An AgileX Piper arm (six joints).
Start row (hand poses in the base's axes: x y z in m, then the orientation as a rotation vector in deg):
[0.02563, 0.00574, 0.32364, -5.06, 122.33, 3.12]
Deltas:
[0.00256, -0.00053, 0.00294, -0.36, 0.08, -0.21]
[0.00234, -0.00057, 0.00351, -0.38, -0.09, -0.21]
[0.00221, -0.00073, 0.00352, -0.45, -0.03, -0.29]
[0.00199, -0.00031, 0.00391, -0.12, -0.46, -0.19]
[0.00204, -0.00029, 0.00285, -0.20, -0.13, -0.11]
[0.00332, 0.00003, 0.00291, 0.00, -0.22, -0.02]
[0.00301, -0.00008, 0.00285, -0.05, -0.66, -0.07]
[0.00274, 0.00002, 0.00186, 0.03, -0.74, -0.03]
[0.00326, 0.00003, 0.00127, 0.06, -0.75, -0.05]
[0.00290, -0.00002, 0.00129, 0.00, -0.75, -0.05]
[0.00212, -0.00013, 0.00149, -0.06, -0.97, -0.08]
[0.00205, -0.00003, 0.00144, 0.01, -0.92, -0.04]
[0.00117, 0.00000, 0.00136, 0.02, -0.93, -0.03]
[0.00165, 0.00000, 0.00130, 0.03, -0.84, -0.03]
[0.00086, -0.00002, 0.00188, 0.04, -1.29, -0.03]
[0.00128, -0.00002, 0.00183, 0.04, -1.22, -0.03]
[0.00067, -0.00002, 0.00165, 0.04, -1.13, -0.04]
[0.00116, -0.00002, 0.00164, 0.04, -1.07, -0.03]
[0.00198, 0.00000, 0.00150, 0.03, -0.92, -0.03]
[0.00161, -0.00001, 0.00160, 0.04, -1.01, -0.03]
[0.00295, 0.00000, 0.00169, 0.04, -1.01, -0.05]
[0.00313, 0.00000, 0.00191, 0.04, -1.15, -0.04]
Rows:
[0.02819, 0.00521, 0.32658, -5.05, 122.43, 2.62]
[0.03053, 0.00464, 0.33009, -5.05, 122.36, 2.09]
[0.03274, 0.00391, 0.33361, -5.00, 122.36, 1.44]
[0.03473, 0.00360, 0.33752, -4.87, 121.91, 1.18]
[0.03677, 0.00331, 0.34037, -4.87, 121.79, 0.90]
[0.04009, 0.00334, 0.34328, -4.85, 121.57, 0.88]
[0.04310, 0.00326, 0.34613, -4.80, 120.91, 0.76]
[0.04584, 0.00328, 0.34799, -4.74, 120.17, 0.74]
[0.04910, 0.00331, 0.34926, -4.64, 119.42, 0.74]
[0.05200, 0.00329, 0.35055, -4.58, 118.67, 0.68]
[0.05412, 0.00316, 0.35204, -4.53, 117.70, 0.53]
[0.05617, 0.00313, 0.35348, -4.47, 116.78, 0.48]
[0.05734, 0.00313, 0.35484, -4.42, 115.85, 0.44]
[0.05899, 0.00313, 0.35614, -4.36, 115.01, 0.42]
[0.05985, 0.00311, 0.35802, -4.29, 113.72, 0.39]
[0.06113, 0.00309, 0.35985, -4.22, 112.50, 0.36]
[0.06180, 0.00307, 0.36150, -4.14, 111.37, 0.33]
[0.06296, 0.00305, 0.36314, -4.07, 110.30, 0.31]
[0.06494, 0.00305, 0.36464, -4.01, 109.38, 0.29]
[0.06655, 0.00304, 0.36624, -3.94, 108.37, 0.27]
[0.06950, 0.00304, 0.36793, -3.86, 107.36, 0.24]
[0.07263, 0.00304, 0.36984, -3.78, 106.21, 0.21]

